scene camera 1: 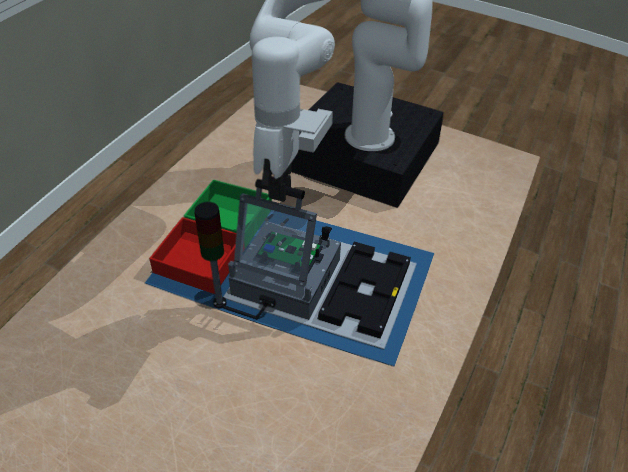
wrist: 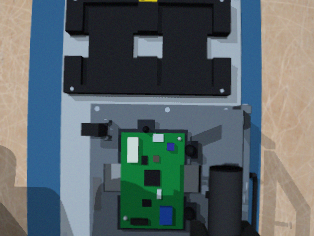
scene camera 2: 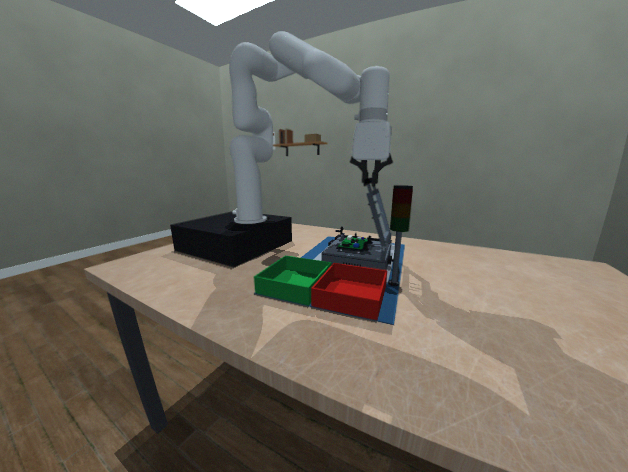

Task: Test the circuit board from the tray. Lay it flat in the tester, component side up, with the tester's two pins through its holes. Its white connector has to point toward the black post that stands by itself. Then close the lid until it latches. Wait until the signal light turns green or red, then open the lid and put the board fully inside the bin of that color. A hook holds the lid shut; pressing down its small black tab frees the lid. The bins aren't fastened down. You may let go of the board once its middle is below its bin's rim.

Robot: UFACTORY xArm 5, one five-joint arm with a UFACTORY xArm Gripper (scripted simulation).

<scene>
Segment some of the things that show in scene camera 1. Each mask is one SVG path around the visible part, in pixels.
The gripper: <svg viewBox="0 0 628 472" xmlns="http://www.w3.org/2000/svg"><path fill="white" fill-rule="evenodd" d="M255 118L257 123L253 144L254 173L259 175L263 170L262 186L268 187L269 198L284 202L286 200L286 186L291 187L291 175L288 174L291 174L292 161L299 150L299 131L285 129L283 126L264 125Z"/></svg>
A green bin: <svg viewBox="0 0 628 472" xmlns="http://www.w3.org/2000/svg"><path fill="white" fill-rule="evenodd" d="M262 192L261 198L272 201L267 193ZM212 180L184 214L184 218L196 221L195 207L203 202L214 202L219 207L221 228L237 233L240 195L245 193L255 196L256 191Z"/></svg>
A red bin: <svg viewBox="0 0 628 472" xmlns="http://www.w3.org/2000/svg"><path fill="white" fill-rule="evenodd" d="M222 229L224 255L221 259L217 260L221 285L229 274L229 262L234 262L236 233ZM182 217L149 258L152 272L215 294L210 261L206 261L201 256L196 221Z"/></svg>
</scene>
